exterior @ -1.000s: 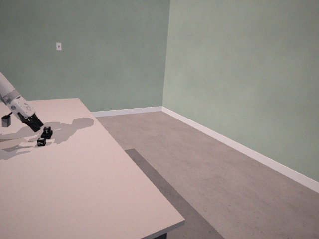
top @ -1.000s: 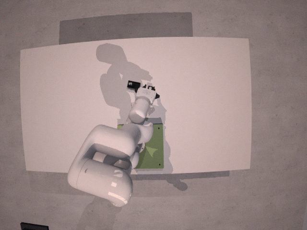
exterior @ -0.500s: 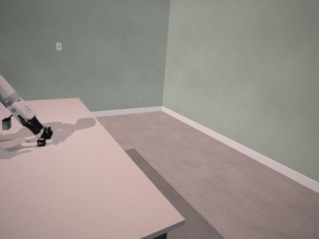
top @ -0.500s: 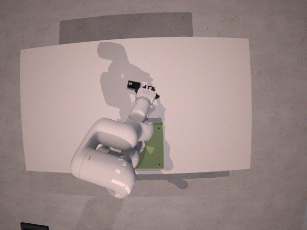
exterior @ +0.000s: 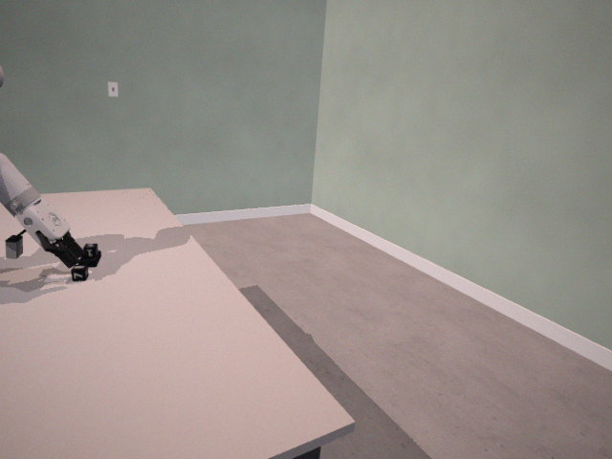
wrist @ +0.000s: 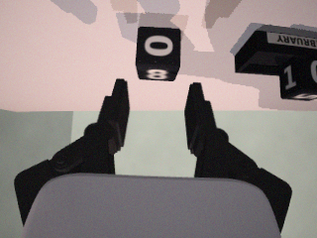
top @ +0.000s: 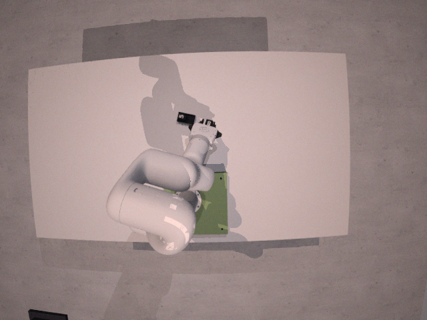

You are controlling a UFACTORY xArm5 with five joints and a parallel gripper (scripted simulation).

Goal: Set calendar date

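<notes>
Right now my hand is 50 mm above the black cube and 10 mm short of it. Round my hand: black calendar tray: 100 mm to the left, 60 mm below, 40 mm ahead.
</notes>
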